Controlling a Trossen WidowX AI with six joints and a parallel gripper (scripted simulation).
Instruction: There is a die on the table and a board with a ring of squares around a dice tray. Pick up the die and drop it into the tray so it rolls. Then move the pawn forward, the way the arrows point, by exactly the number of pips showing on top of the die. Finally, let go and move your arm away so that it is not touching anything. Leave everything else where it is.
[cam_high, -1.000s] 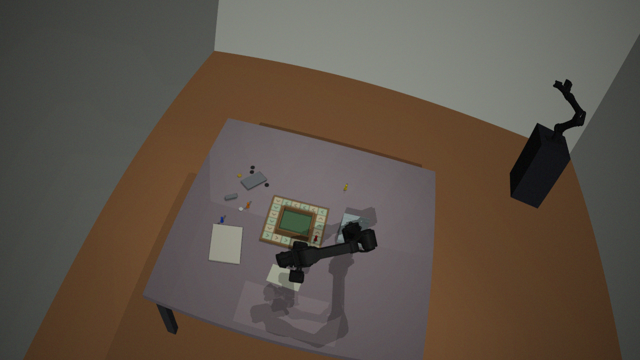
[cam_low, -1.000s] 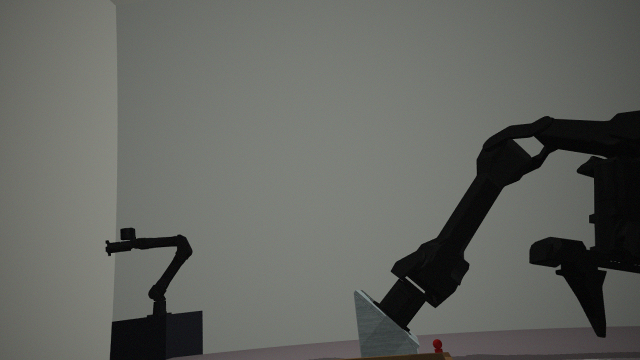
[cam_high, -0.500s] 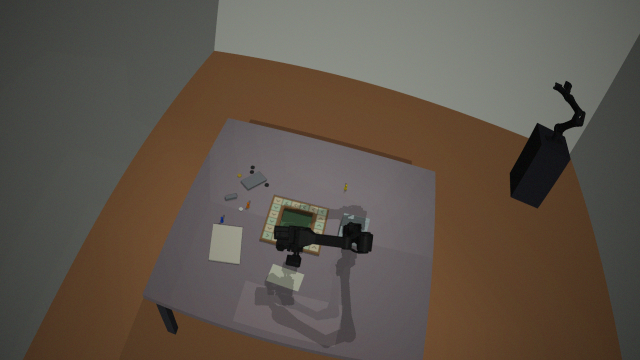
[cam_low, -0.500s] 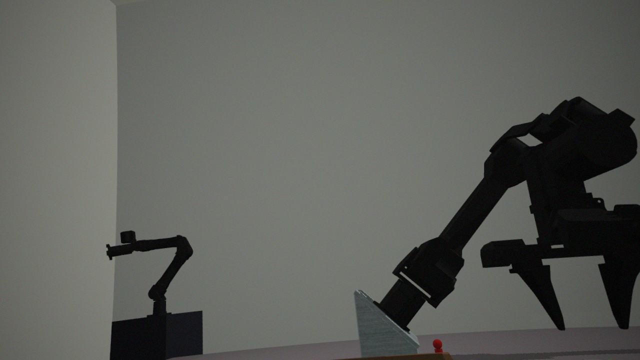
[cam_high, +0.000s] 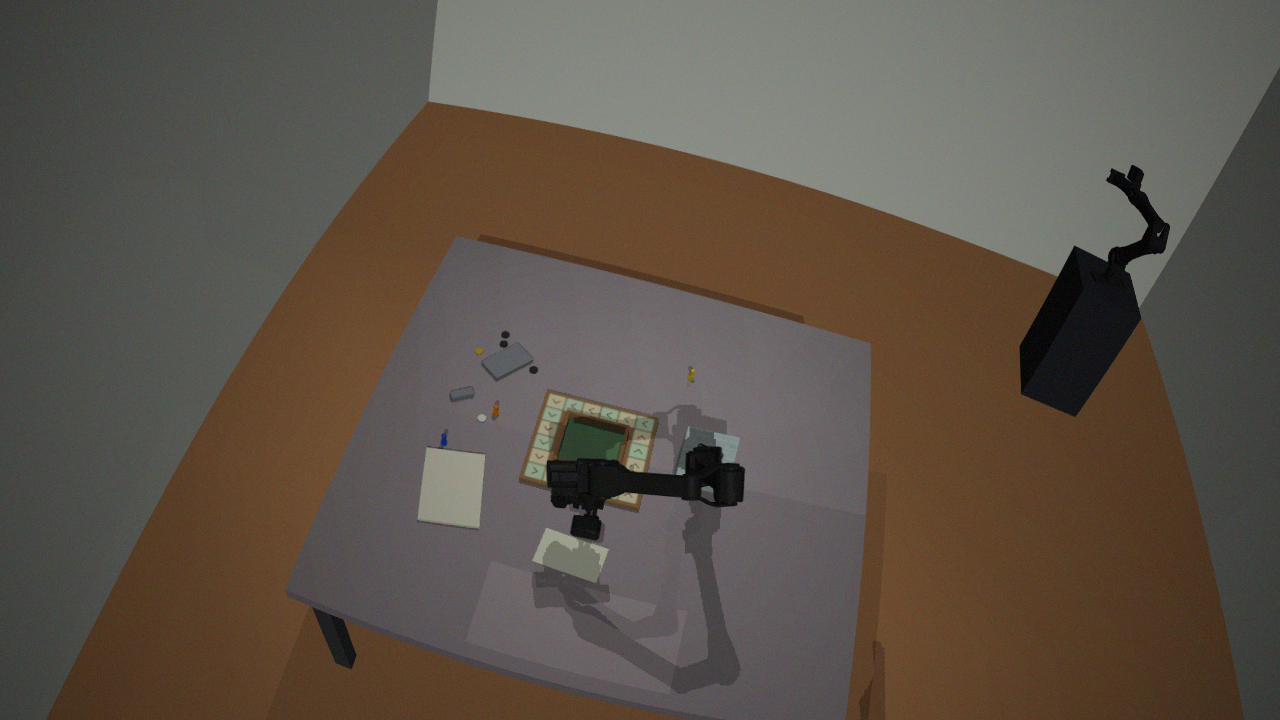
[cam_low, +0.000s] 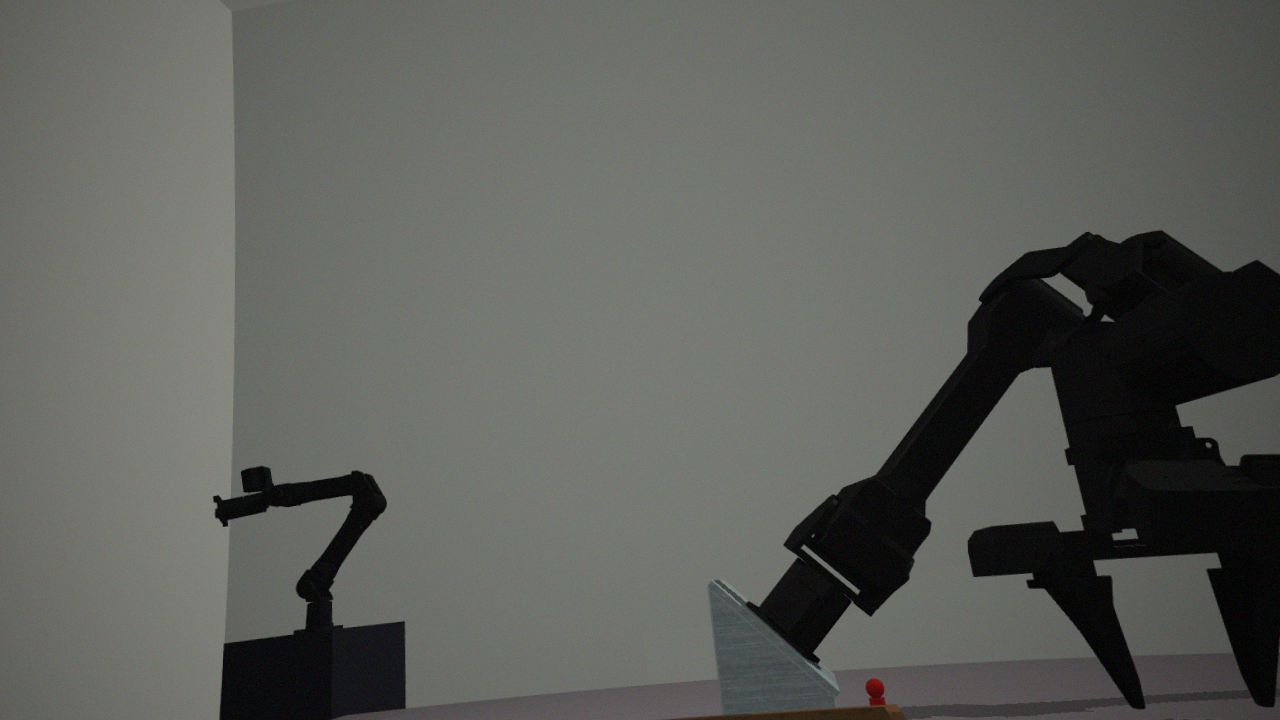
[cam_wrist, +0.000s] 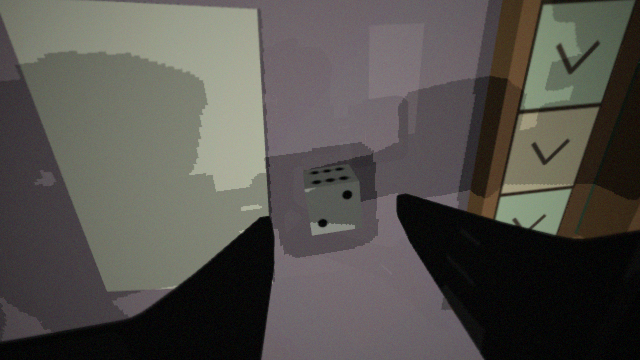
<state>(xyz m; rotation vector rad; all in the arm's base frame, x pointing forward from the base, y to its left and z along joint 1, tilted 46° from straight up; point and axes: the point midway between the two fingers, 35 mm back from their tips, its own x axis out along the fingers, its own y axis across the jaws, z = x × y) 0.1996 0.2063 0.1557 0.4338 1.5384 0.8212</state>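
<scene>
The white die lies 2 cm below my gripper tip. From my gripper tip the other things lie so: green dice tray: 7 cm ahead, 22 cm to the right, 3 cm below; then red pawn: 5 cm behind, 17 cm to the right; then grey block: 36 cm ahead, 39 cm to the right, 3 cm below.
</scene>
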